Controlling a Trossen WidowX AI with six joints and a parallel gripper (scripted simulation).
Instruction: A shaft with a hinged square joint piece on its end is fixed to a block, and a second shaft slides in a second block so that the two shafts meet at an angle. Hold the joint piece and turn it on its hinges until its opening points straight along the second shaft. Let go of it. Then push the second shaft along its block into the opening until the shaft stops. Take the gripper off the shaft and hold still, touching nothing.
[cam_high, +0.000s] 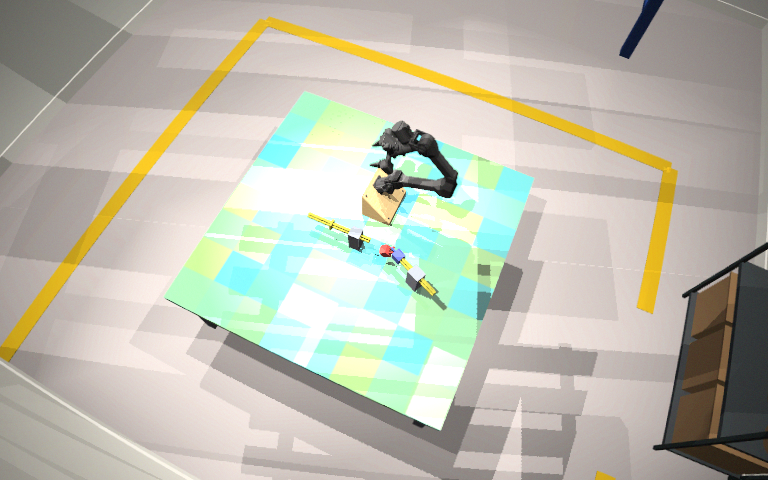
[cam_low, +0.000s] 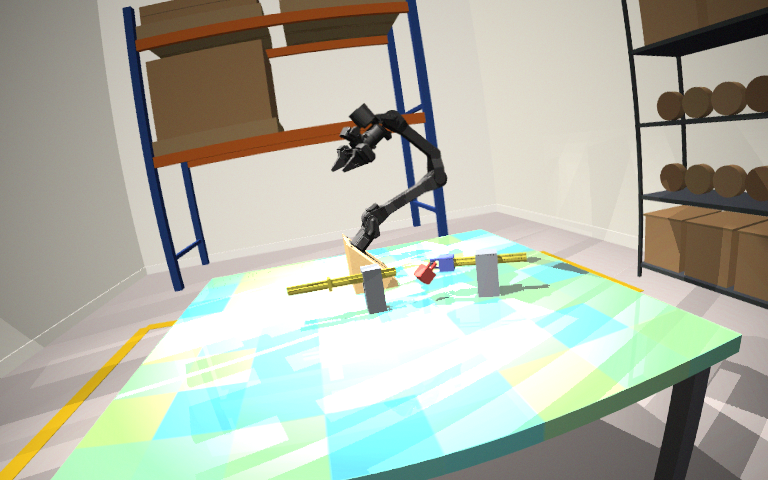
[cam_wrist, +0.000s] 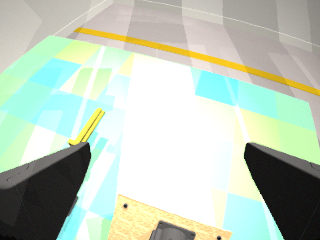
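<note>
My gripper tip is 31 cm above the red joint piece, 22 cm short of it and 19 cm to the right of it.
</note>
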